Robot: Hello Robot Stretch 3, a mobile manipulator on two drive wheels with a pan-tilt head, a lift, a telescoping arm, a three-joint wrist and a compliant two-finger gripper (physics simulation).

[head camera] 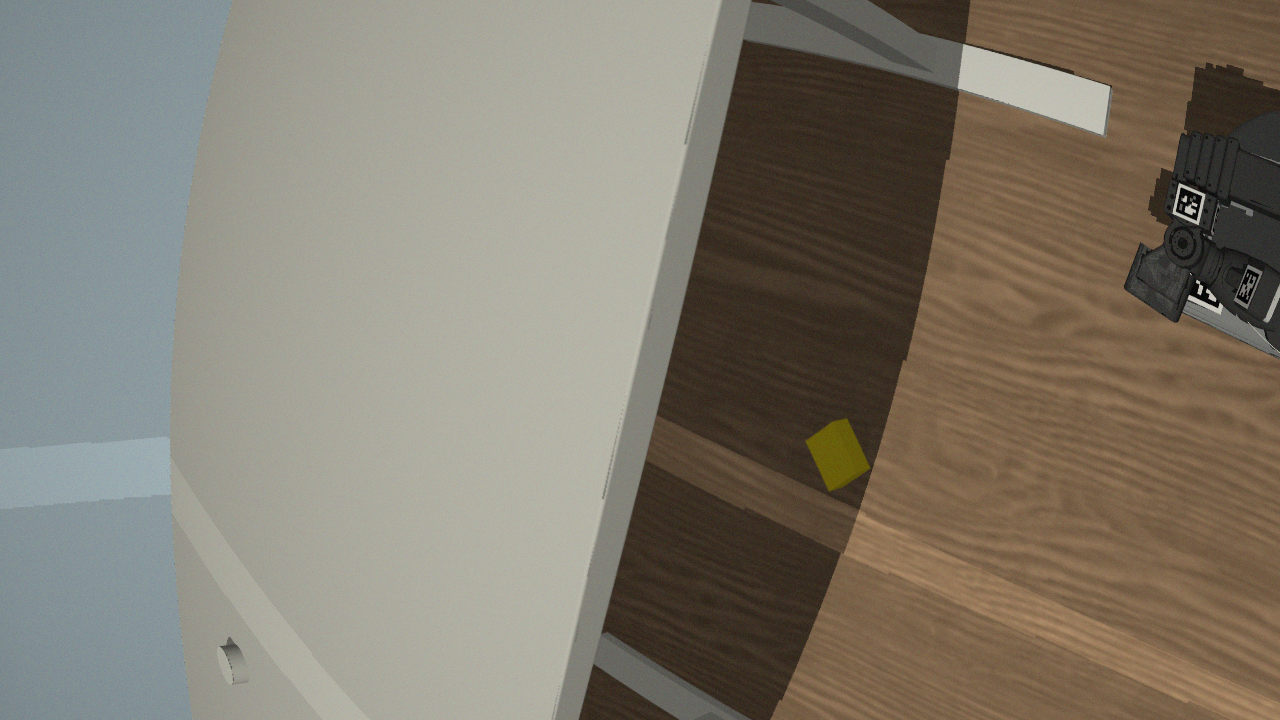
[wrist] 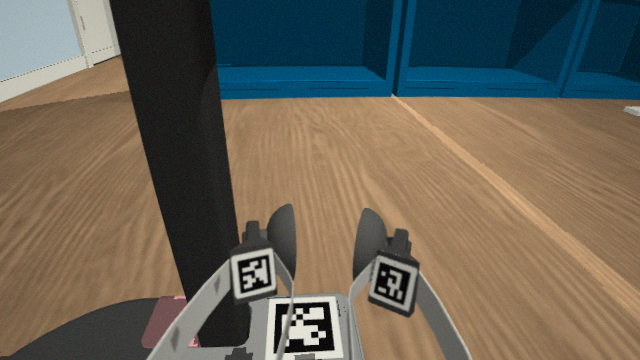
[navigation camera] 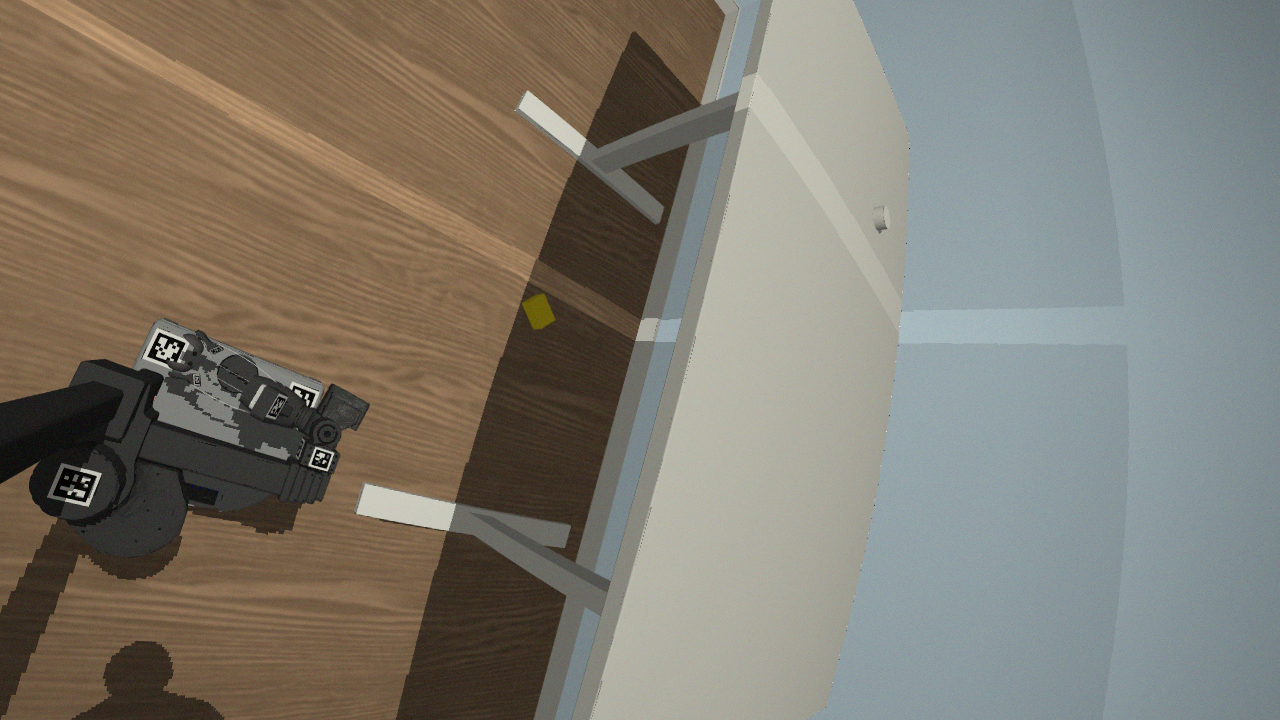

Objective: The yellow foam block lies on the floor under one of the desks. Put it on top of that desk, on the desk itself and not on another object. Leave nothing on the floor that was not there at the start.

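Frame: origin at the robot's base, x left, y down, z back, level; centimetres.
Seen in the pictures: gripper, fingertip midpoint: (navigation camera: 175, 347); robot's base, link origin: (navigation camera: 237, 372).
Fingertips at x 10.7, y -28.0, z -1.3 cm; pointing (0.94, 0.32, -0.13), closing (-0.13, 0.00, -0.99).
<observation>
Pixels of each thing's top centre, then the offset from my fingertips to it. Level surfaces: height alone.
- yellow foam block, top centre: (head camera: 831, 456) (navigation camera: 542, 311) dz -46.2, dx -78.2, dy +23.4 cm
- pale desk, surface height: dy -67.1 cm
- small white cylinder, top centre: (head camera: 224, 665) (navigation camera: 887, 217) dz -71.2, dx -91.4, dy -69.5 cm
The yellow foam block (head camera: 837, 454) (navigation camera: 538, 311) lies on the floor in the desk's shadow, between the two leg frames and near the shadow's outer edge. The pale desk (head camera: 429, 268) (navigation camera: 760, 358) stands against the blue wall, its top above and beyond the block. My gripper (navigation camera: 191, 352) (wrist: 327, 231) is open and empty, folded back over the robot's base and away from the desk. The block does not show in the wrist view. In the head view part of the wrist shows at the right edge, and the fingertips are out of sight.
A small white cylinder (head camera: 232, 662) (navigation camera: 881, 217) stands near the desk's rear edge. White desk feet (head camera: 1033, 85) (navigation camera: 402, 505) reach out across the floor. A blue shelf unit (wrist: 310, 90) stands beyond the floor in the wrist view, with the robot's black mast (wrist: 175, 125) at left.
</observation>
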